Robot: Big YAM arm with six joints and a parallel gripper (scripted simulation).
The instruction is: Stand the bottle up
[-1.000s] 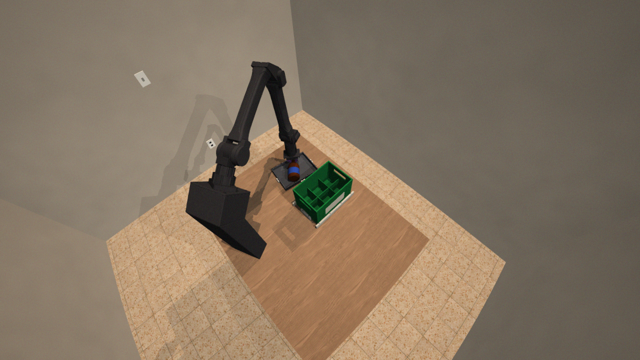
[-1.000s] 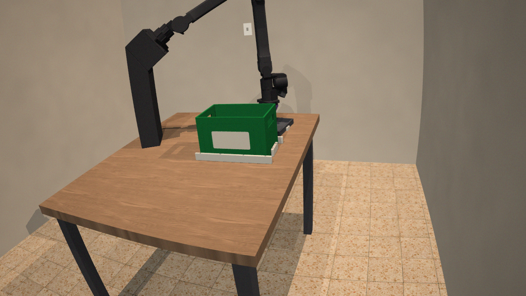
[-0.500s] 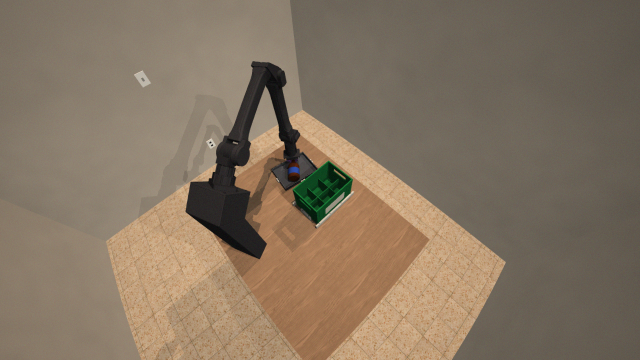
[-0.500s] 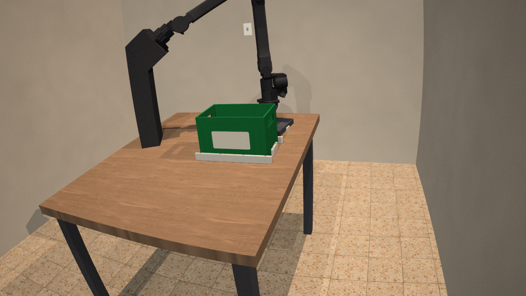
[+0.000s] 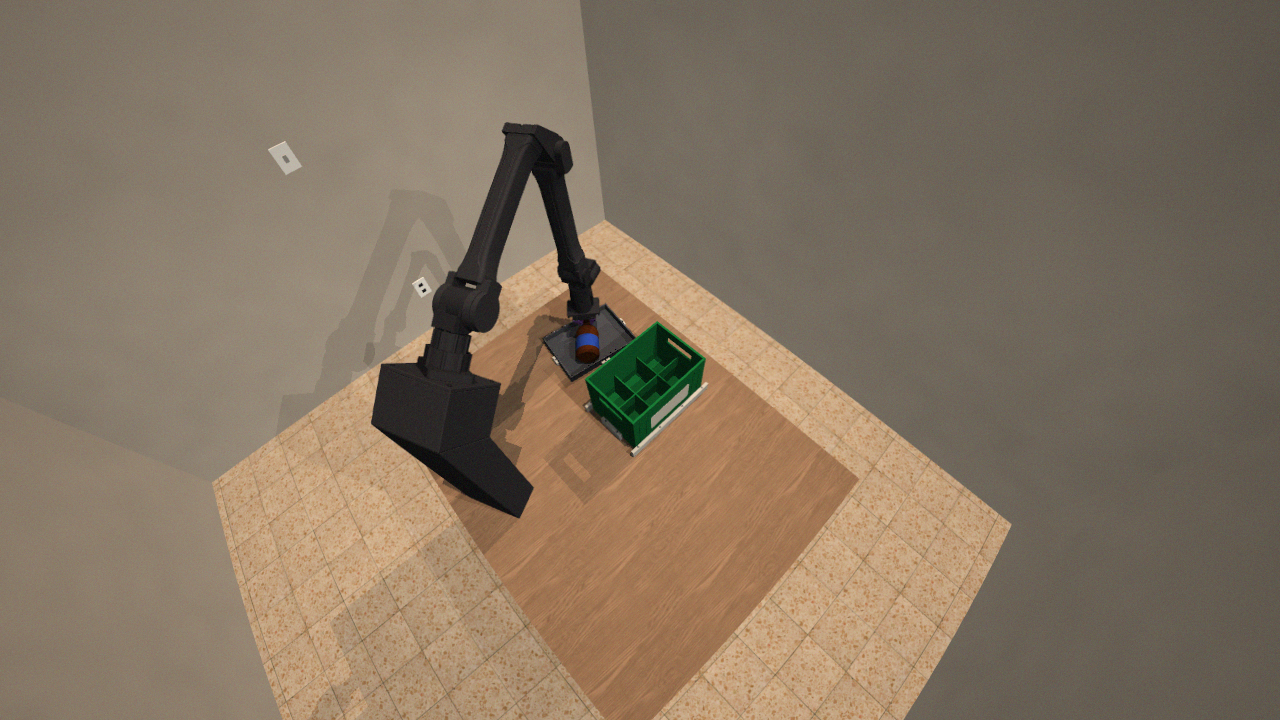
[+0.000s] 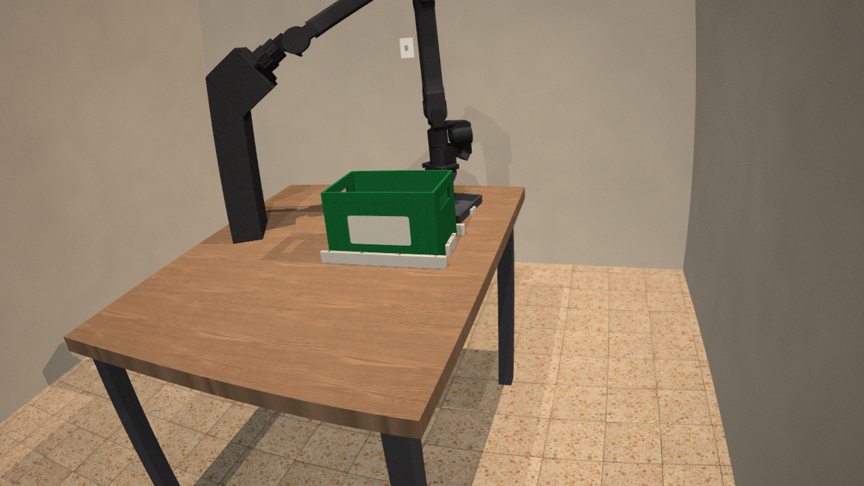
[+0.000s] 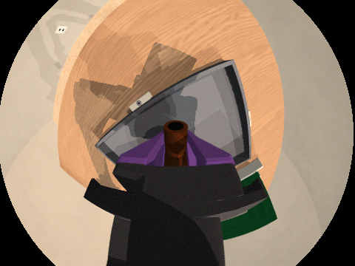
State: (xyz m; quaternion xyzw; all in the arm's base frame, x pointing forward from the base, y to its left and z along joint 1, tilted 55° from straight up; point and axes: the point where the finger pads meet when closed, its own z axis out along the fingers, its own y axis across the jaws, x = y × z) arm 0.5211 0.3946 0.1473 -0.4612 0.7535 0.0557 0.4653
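Now: the tray 1 cm behind my hand, 5 cm to the right of it and 3 cm below it. Also, from my hand: green crate 11 cm ahead, 31 cm to the right, 4 cm above; then brown bottle 1 cm behind, 6 cm to the right.
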